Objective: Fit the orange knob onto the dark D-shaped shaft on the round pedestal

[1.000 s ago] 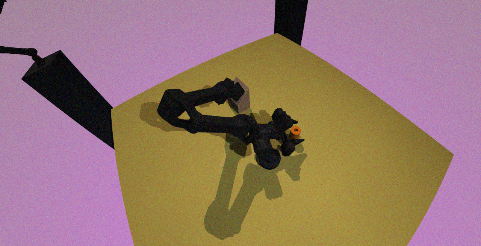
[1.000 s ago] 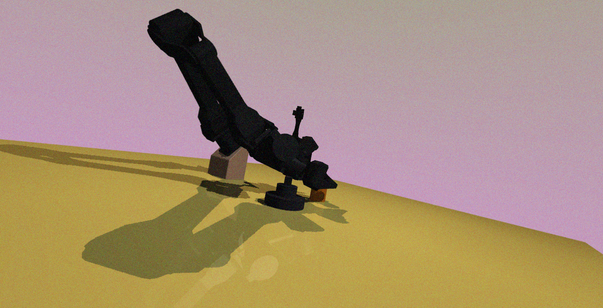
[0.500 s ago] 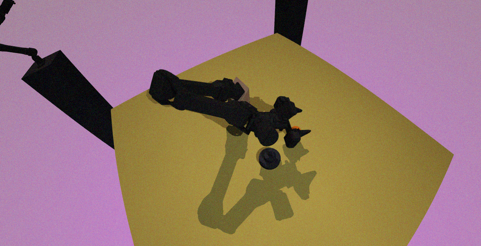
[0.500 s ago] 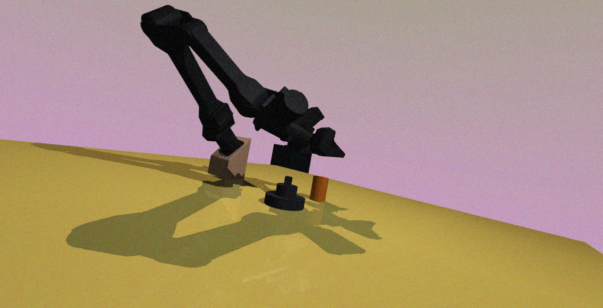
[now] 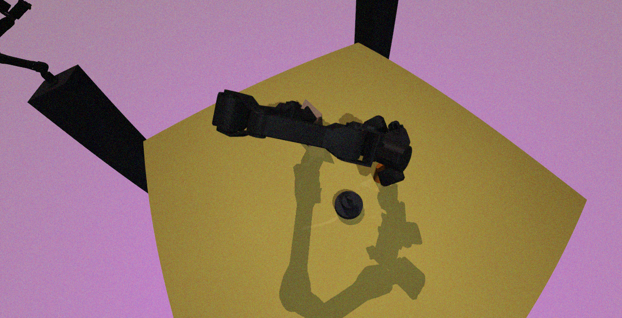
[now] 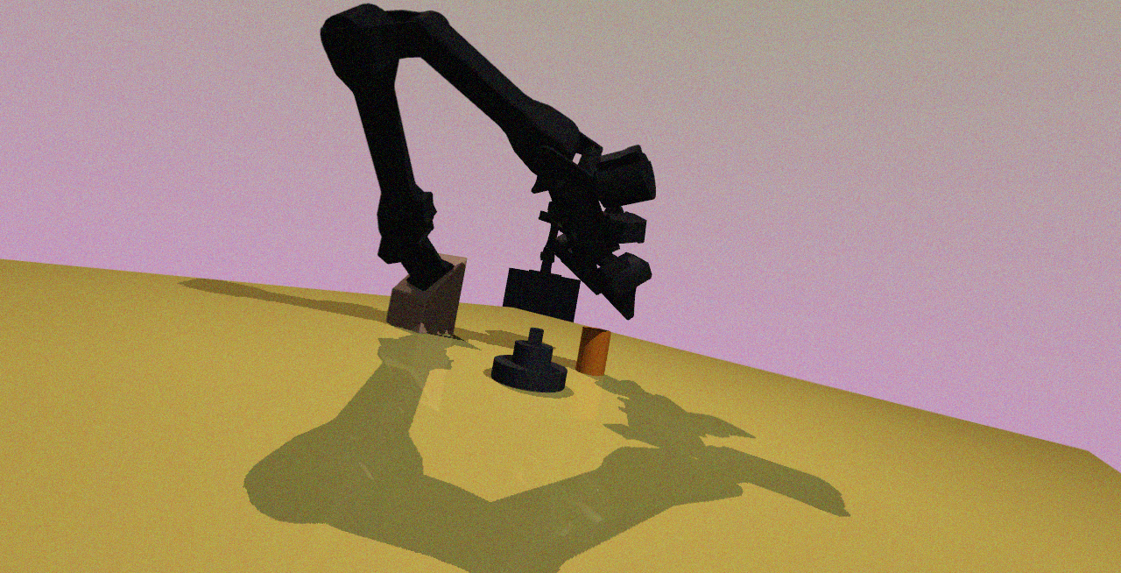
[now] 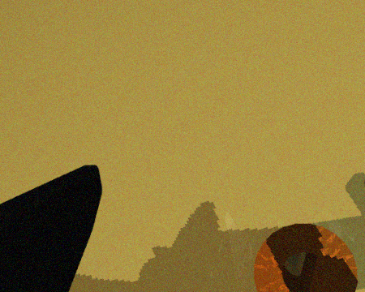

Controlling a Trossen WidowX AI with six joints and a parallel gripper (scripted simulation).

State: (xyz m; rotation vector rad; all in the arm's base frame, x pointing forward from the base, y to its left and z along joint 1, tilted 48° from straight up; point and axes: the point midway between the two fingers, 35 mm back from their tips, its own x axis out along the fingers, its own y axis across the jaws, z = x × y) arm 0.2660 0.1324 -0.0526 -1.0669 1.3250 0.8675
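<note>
Right now the orange knob is 10 mm ahead of my gripper tip, 40 mm to the right of it and 70 mm below it. From my gripper tip the other things lie so: dark pedestal (40 mm ahead, 180 mm to the right, 70 mm below).
</note>
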